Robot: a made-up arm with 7 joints. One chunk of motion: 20 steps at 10 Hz.
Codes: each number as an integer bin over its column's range. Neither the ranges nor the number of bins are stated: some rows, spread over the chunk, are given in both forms.
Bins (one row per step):
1: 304 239 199 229 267 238 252
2: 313 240 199 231 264 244 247
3: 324 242 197 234 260 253 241
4: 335 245 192 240 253 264 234
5: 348 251 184 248 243 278 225
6: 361 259 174 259 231 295 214
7: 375 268 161 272 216 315 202
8: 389 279 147 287 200 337 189
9: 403 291 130 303 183 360 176
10: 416 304 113 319 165 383 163
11: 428 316 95 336 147 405 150
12: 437 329 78 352 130 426 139
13: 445 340 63 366 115 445 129
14: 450 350 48 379 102 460 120
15: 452 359 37 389 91 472 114
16: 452 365 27 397 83 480 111
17: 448 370 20 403 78 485 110
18: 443 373 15 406 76 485 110
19: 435 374 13 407 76 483 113
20: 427 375 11 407 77 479 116
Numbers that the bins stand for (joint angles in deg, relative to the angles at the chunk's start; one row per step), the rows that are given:
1: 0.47 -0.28 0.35 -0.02 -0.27 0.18 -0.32
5: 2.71 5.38 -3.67 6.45 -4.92 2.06 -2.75
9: 5.50 24.24 -18.15 25.17 -16.55 5.91 -7.16
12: 7.23 42.16 -32.09 41.86 -26.81 9.01 -10.49
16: 8.00 59.14 -45.76 57.18 -35.92 11.54 -13.01
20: 6.73 63.86 -50.05 60.59 -37.08 11.50 -12.56
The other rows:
2: 0.93 0.19 0.35 0.66 -0.85 0.46 -0.77
3: 1.49 1.13 -0.18 1.68 -1.63 0.88 -1.31
4: 2.05 2.55 -1.52 3.72 -2.98 1.40 -1.94
6: 3.37 9.15 -6.35 10.19 -7.25 2.86 -3.74
7: 4.08 13.40 -9.84 14.62 -10.15 3.79 -4.82
8: 4.79 18.58 -13.59 19.73 -13.25 4.83 -5.99
10: 6.17 30.37 -22.70 30.62 -20.03 6.99 -8.33
11: 6.78 36.03 -27.53 36.41 -23.52 8.02 -9.50
13: 7.64 47.35 -36.11 46.63 -29.72 9.90 -11.39
14: 7.90 52.07 -40.13 51.05 -32.24 10.60 -12.20
15: 8.00 56.31 -43.08 54.46 -34.37 11.17 -12.74
17: 7.79 61.50 -47.64 59.23 -36.89 11.78 -13.10
18: 7.54 62.92 -48.98 60.25 -37.28 11.78 -13.10
19: 7.13 63.39 -49.51 60.59 -37.28 11.68 -12.83

